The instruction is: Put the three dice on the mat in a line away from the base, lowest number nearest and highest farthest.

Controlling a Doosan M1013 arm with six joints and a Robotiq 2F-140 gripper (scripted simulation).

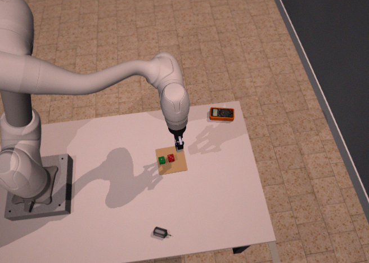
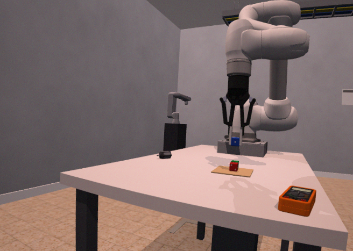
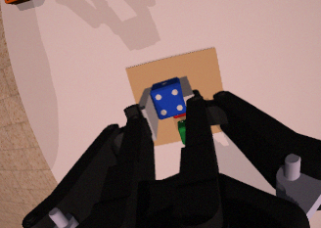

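My hand is 12 cm above the red die, 4 cm past it and 2 cm to the left of it. Also, from my hand: green die: 12 cm below, 9 cm behind, 3 cm to the right; tan mat: 14 cm below, 4 cm behind, 2 cm to the right; blue die: 2 cm below.
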